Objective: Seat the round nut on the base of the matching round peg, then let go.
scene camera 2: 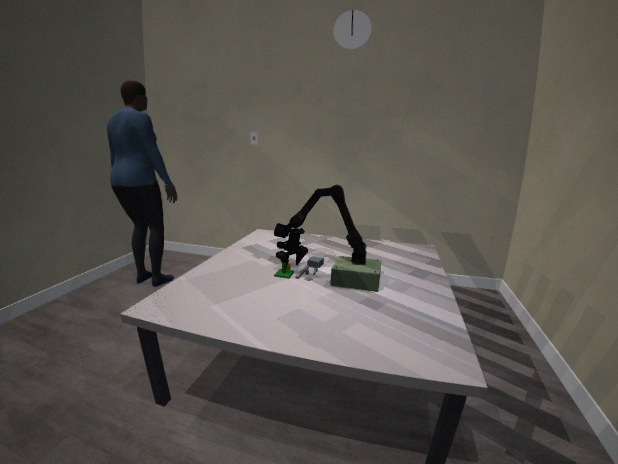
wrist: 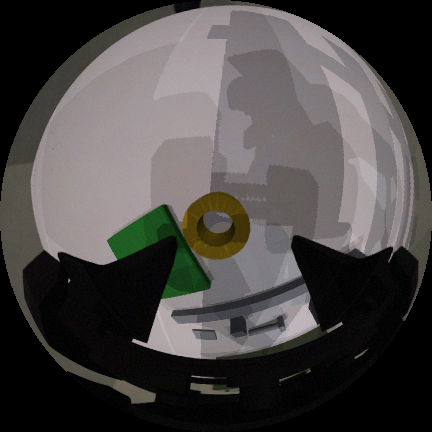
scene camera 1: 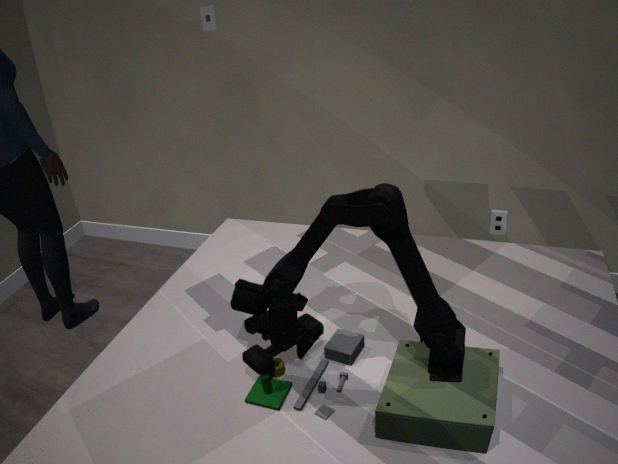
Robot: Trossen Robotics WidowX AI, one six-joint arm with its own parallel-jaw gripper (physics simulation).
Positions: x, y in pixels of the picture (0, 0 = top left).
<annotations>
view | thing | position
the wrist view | gripper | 236, 242
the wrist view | yellow round nut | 204, 242
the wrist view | green base with round peg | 186, 276
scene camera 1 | gripper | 285, 368
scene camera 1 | green base with round peg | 267, 393
</annotations>
